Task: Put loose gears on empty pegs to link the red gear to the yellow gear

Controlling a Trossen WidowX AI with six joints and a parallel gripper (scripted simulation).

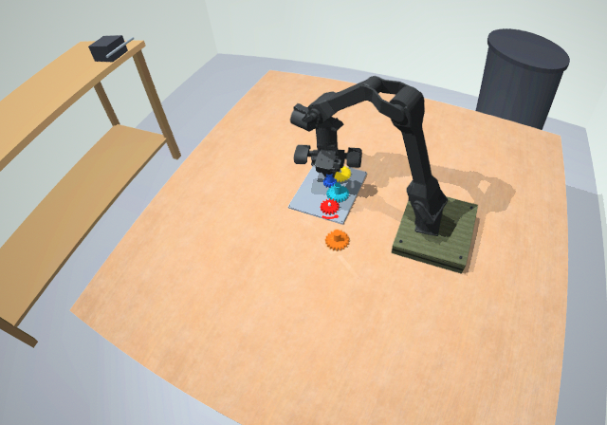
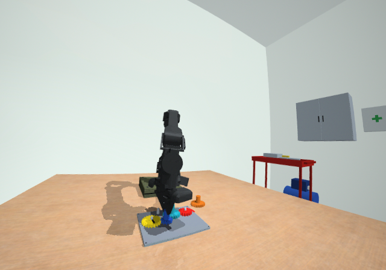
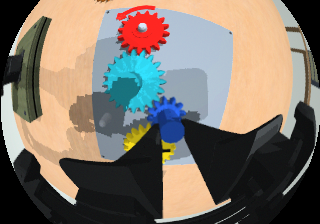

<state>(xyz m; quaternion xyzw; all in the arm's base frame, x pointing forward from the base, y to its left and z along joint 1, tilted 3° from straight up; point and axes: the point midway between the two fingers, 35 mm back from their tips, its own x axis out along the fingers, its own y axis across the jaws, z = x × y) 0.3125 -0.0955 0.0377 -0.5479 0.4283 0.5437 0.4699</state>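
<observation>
Now: the blue gear 1 cm below my gripper tip. Also, from my gripper tip: cyan gear (4 cm behind, 3 cm to the left, 2 cm below); then yellow gear (2 cm behind, 5 cm to the right, 2 cm below); then red gear (3 cm behind, 9 cm to the left, 2 cm below).
</observation>
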